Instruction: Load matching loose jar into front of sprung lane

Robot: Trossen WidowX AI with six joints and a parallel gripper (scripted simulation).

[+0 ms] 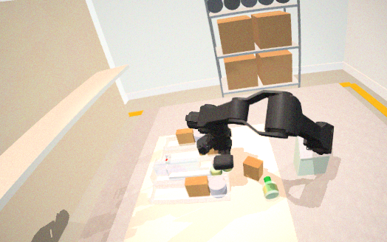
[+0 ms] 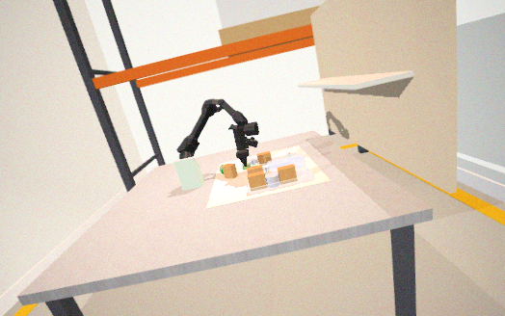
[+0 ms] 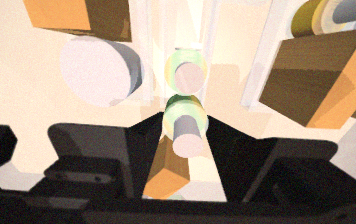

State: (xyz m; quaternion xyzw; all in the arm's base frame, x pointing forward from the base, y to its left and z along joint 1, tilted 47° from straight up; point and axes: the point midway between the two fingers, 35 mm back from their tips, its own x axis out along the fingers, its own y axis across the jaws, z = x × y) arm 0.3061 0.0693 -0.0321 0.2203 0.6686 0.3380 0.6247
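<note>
Now: the clear sprung lane 180 mm ahead of my gripper tip and 30 mm below it. From my gripper tip the other things lie so: red mark (230 mm ahead, 20 mm above).
</note>
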